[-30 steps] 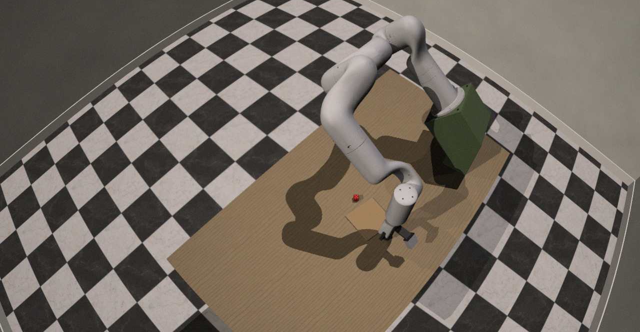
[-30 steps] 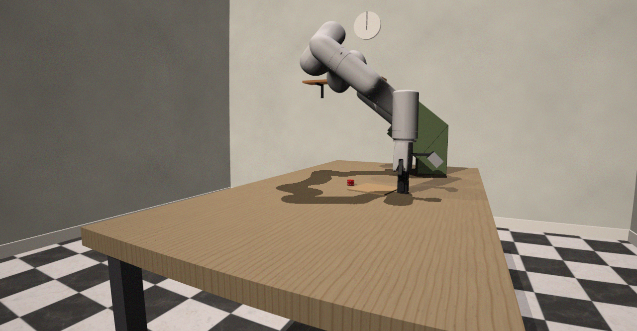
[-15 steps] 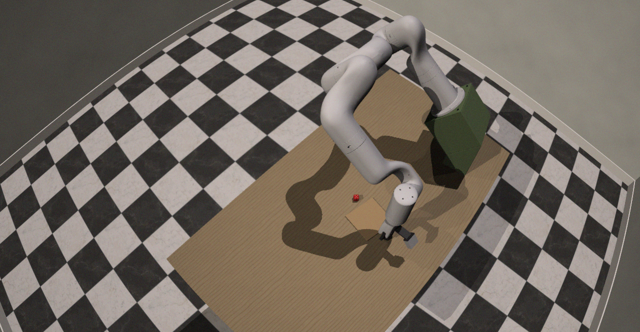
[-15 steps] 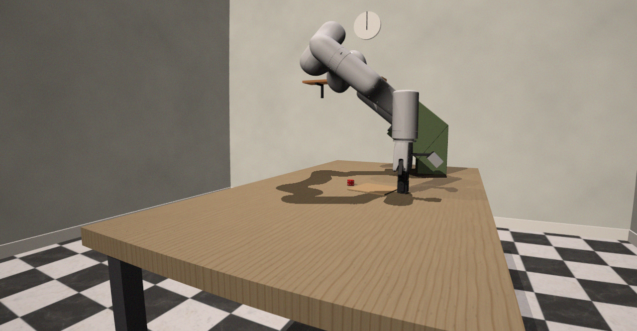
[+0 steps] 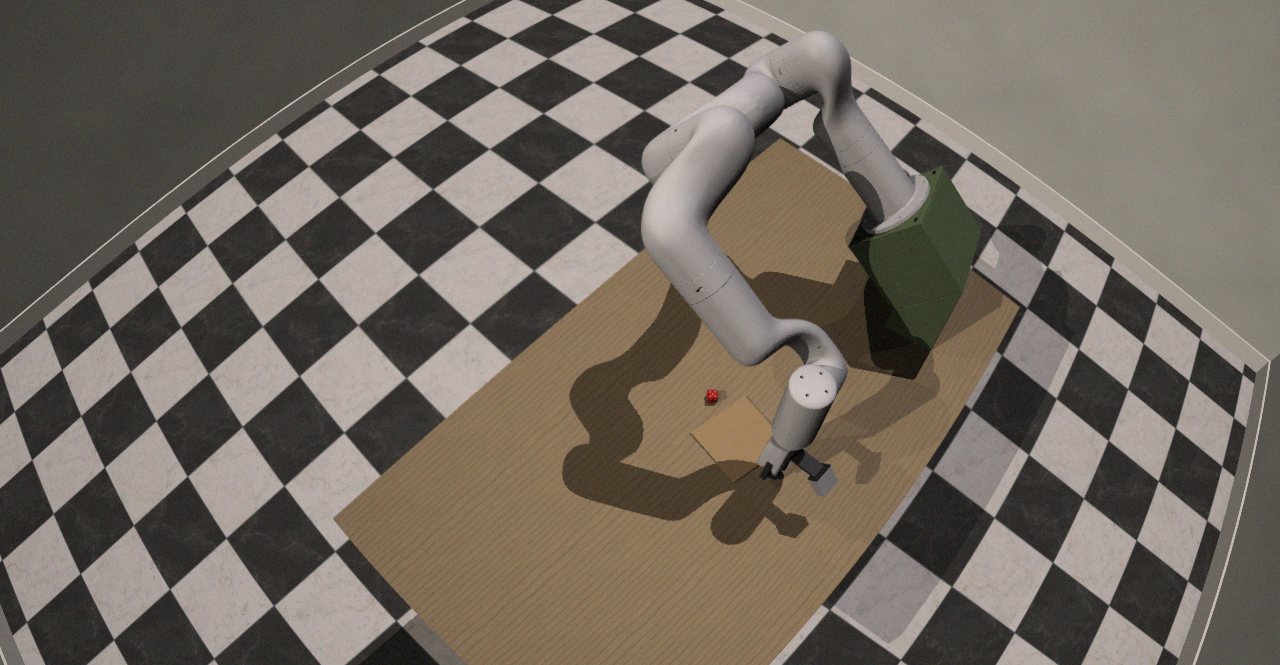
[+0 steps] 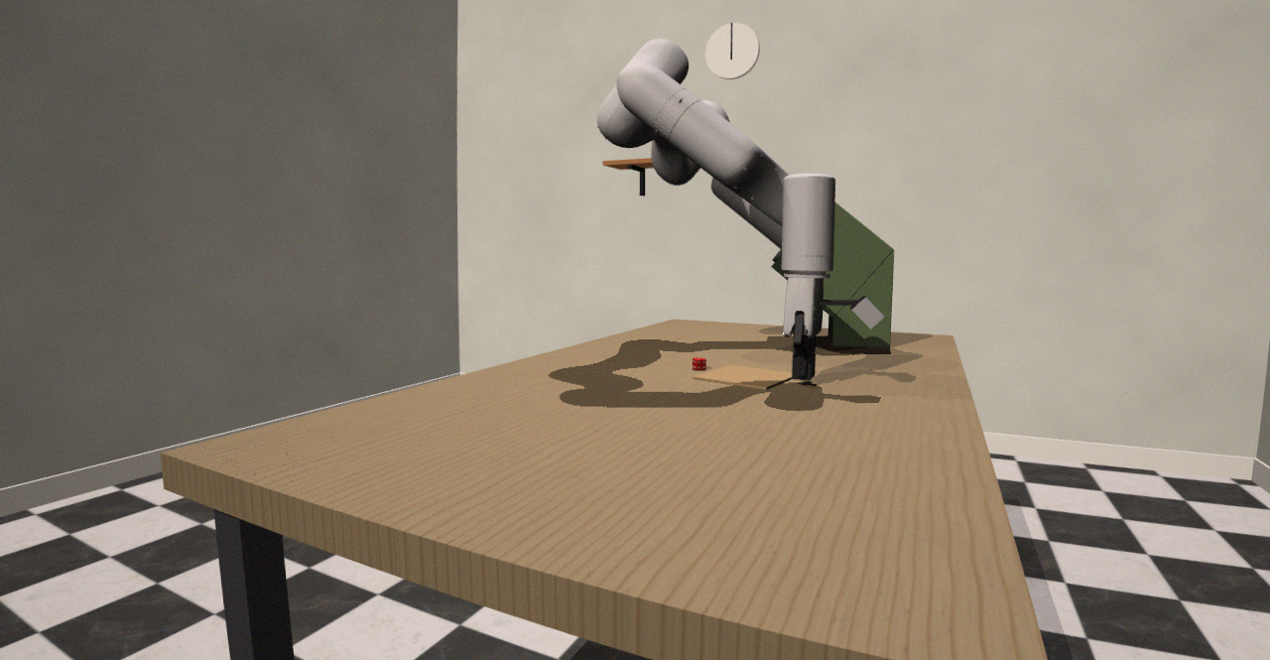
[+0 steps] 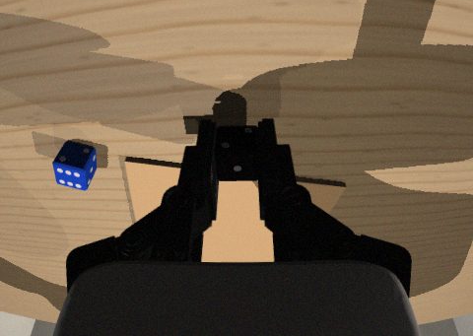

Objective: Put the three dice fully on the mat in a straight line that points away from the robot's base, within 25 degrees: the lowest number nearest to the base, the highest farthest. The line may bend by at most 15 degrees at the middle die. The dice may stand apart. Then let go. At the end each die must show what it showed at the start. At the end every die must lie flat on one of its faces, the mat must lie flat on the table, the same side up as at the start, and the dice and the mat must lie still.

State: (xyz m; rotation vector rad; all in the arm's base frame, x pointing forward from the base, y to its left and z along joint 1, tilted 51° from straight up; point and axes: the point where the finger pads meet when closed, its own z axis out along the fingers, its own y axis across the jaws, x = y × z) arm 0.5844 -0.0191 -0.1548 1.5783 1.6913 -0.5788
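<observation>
My hand is 2 cm past the tan mat, 10 cm to the left of it and 3 cm above it. Also, from my hand: red die: 5 cm behind, 20 cm to the right, 2 cm below; black die: 1 cm below; blue die: 10 cm behind, 1 cm to the right, 2 cm below.
</observation>
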